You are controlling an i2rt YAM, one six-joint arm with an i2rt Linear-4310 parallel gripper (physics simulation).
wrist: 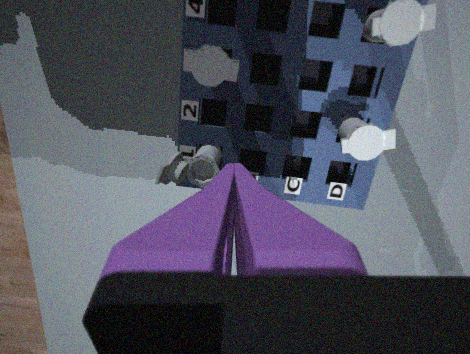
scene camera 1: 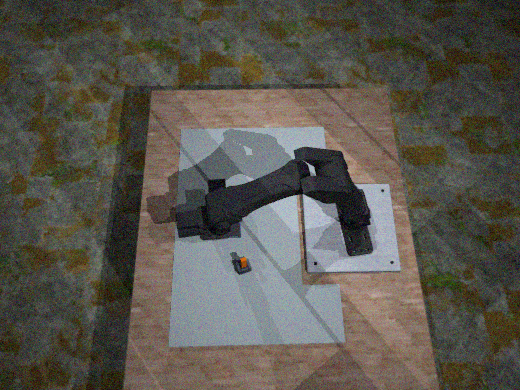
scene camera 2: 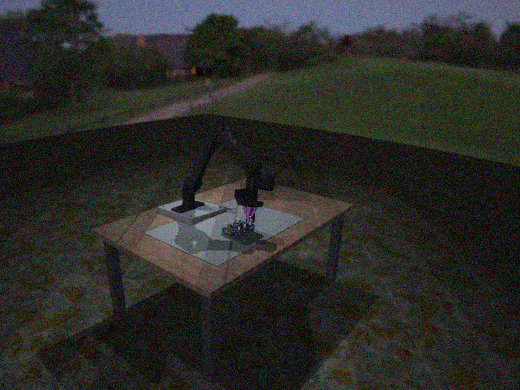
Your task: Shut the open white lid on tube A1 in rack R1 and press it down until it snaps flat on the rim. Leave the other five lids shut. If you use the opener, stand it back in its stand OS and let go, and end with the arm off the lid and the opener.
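Seen in the pictures: gripper, fingertip midpoint: (wrist: 234, 176) (scene camera 2: 248, 221); arm's base, link origin: (scene camera 1: 352, 220) (scene camera 2: 188, 207).
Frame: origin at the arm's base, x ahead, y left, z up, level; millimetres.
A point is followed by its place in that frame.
The blue rack R1 (wrist: 250, 95) {z 10, x 366, y -58 mm} (scene camera 2: 240, 231) {z 7, x 385, y -116 mm} stands on the grey mat. In the wrist view, tube A1 (wrist: 204, 169) {z 21, x 385, y -31 mm} stands at the rack's lower left corner with its mouth uncovered. Its open lid (wrist: 172, 170) {z 39, x 393, y -37 mm} is tilted out to the left of the mouth, in shadow. My gripper (wrist: 234, 176) {z 18, x 374, y -26 mm} (scene camera 2: 249, 221) {z 18, x 374, y -26 mm} is shut and empty. Its purple fingertips show just right of tube A1's mouth, near hole B1; their exact height is unclear. An orange block (scene camera 1: 243, 262) {z 53, x 322, y 87 mm}, seemingly the opener, stands upright in a small dark stand (scene camera 1: 242, 270) {z 11, x 327, y 96 mm}. Lids at A3 (wrist: 211, 65) {z 28, x 378, y -71 mm}, D2 (wrist: 369, 142) {z 28, x 324, y -42 mm} and D4 (wrist: 401, 21) {z 28, x 319, y -80 mm} look shut.
The grey mat (scene camera 1: 210, 320) {z -21, x 427, y 205 mm} lies on the wooden table (scene camera 1: 280, 367) {z -23, x 269, y 346 mm} (scene camera 2: 210, 282) {z -23, x 493, y -499 mm}. The arm's base stands on a pale plate (scene camera 1: 382, 227) {z -3, x -79, y 33 mm} (scene camera 2: 165, 211) {z -5, x -68, y -102 mm}. In scene camera 1 the arm hides most of the rack. Dark shadows cross the mat and rack.
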